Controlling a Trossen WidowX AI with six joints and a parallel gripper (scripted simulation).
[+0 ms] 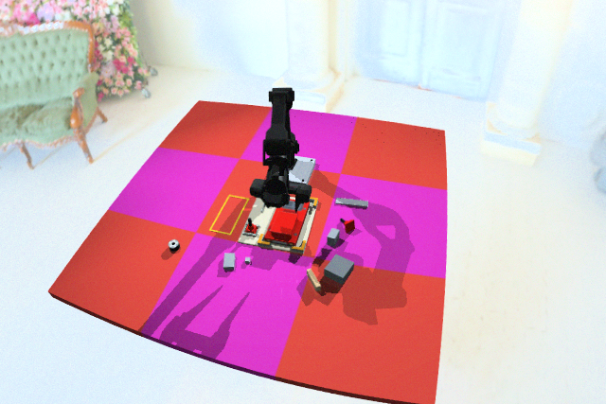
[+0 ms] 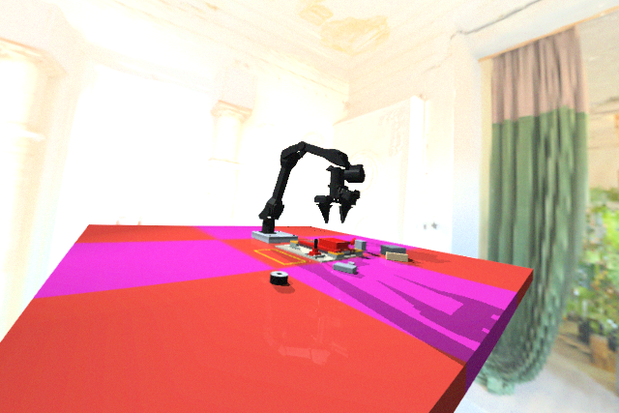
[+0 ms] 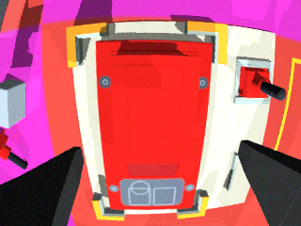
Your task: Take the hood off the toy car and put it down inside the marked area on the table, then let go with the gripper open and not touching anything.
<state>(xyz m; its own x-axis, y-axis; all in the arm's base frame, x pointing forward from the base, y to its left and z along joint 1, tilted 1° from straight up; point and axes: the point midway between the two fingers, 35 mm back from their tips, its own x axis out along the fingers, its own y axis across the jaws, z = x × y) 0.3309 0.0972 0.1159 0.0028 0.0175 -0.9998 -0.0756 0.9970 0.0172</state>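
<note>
The red hood is 70 mm below my gripper tip. From my gripper tip the other things lie so: wooden stick (170 mm ahead, 150 mm to the left, 100 mm below); black wheel (350 mm to the right, 180 mm ahead, 100 mm below); grey bar (200 mm behind, 190 mm to the left, 110 mm below).
</note>
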